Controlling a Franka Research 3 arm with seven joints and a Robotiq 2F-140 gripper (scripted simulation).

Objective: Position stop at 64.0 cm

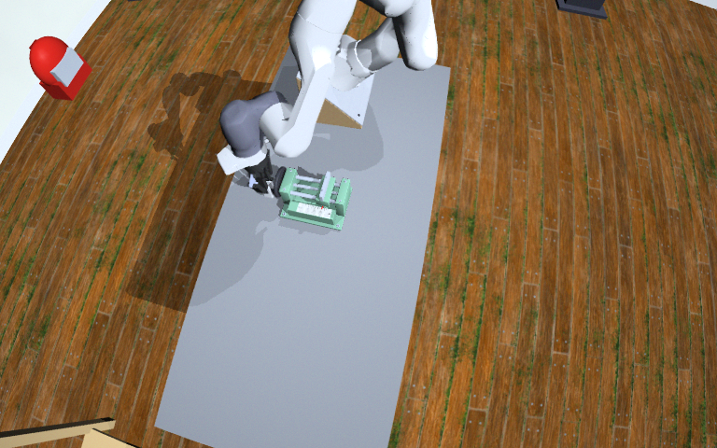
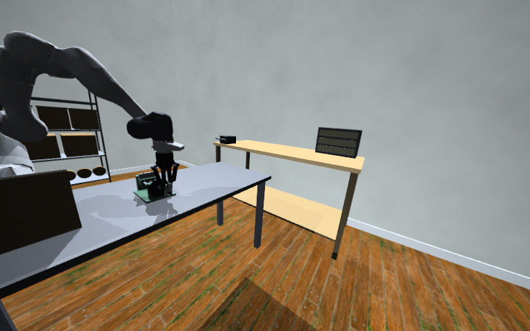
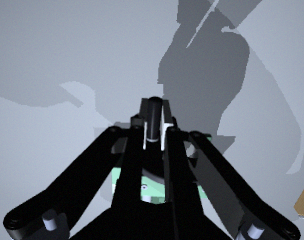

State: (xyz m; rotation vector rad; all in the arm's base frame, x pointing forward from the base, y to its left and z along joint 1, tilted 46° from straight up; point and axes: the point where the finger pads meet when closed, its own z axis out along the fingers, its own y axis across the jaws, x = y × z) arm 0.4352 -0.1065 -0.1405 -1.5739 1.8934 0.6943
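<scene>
Right now my hand is 20 mm to the right of the dark handwheel and 10 mm above it. Round my hand: stop carriage: 180 mm to the left, 20 mm above, 10 mm ahead.
</scene>
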